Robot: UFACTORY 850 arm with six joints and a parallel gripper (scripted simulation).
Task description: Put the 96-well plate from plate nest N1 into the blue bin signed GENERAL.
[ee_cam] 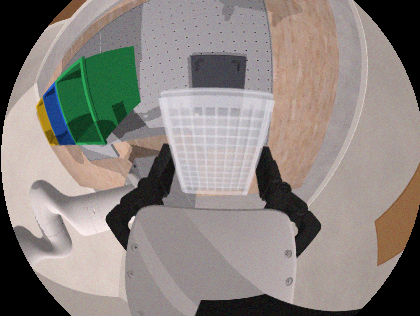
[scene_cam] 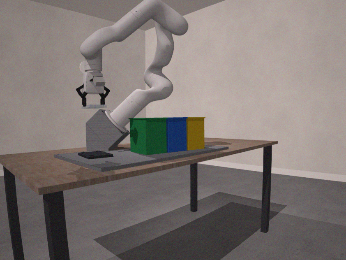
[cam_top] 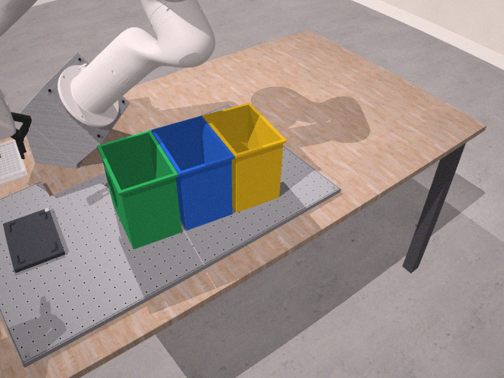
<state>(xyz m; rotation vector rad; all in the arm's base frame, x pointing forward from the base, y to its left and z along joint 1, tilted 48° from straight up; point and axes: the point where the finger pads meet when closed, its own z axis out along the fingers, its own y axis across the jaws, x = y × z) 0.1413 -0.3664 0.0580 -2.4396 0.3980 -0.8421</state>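
The blue bin is 390 mm to the left of my hand, 160 mm below it and 120 mm ahead of it. The rest, counted from my hand: green bin 260 mm to the left, 160 mm below, 90 mm ahead; then dark plate nest 240 mm below; then white 96-well plate 10 mm below.
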